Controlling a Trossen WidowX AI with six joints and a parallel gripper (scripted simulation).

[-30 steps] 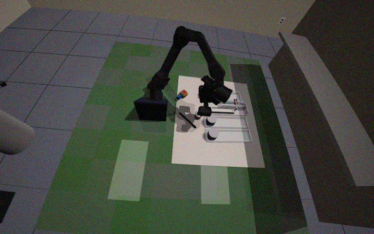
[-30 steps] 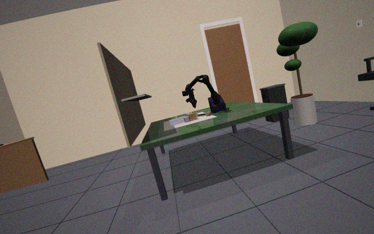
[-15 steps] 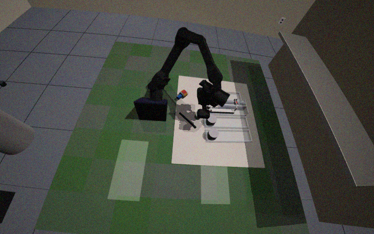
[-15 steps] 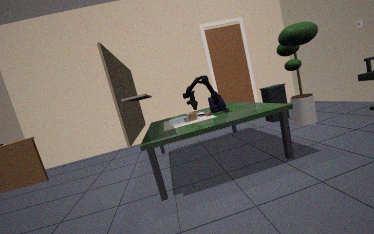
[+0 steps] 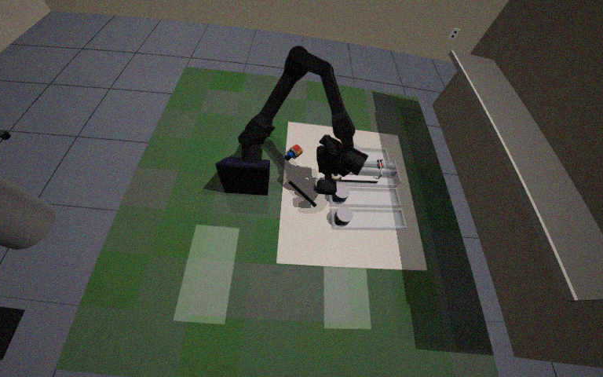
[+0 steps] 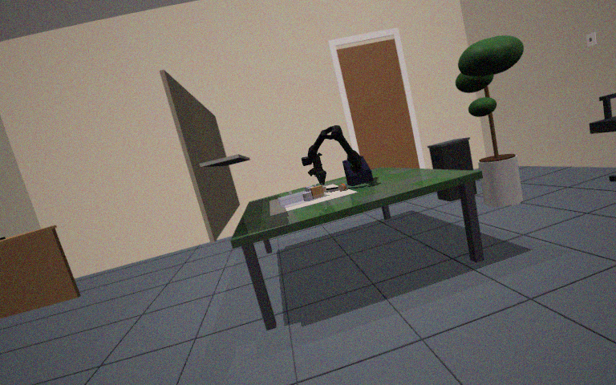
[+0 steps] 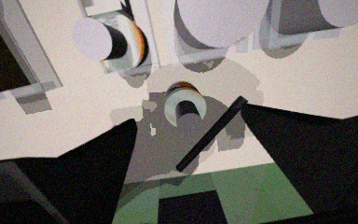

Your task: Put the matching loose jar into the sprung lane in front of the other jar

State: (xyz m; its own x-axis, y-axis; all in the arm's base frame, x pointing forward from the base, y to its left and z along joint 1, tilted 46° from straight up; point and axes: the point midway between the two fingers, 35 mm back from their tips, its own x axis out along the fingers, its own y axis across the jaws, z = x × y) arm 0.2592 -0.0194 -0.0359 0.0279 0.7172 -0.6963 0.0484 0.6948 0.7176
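The black stick lies 60 mm behind my gripper tip, 30 mm to the right of it and 50 mm below it. From my gripper tip the other things lie so: brown box: 80 mm ahead, 170 mm to the left, 20 mm below; red-and-blue jar: 100 mm behind, 150 mm to the left, 30 mm below; sprung lane: 210 mm ahead, 70 mm to the left, 40 mm below.
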